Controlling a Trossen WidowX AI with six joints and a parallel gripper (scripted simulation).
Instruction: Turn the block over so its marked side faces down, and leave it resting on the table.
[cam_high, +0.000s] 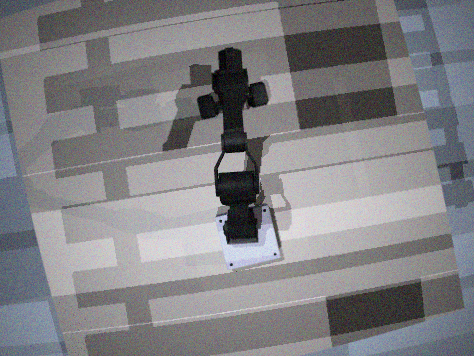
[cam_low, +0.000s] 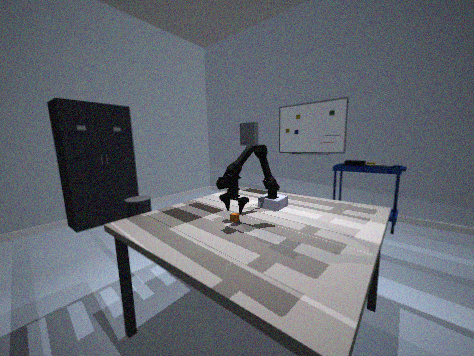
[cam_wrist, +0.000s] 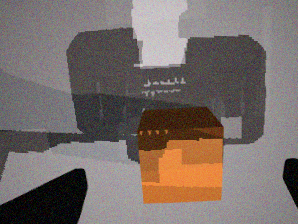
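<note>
The orange block is 3 cm below my gripper tip and 1 cm behind it.
</note>
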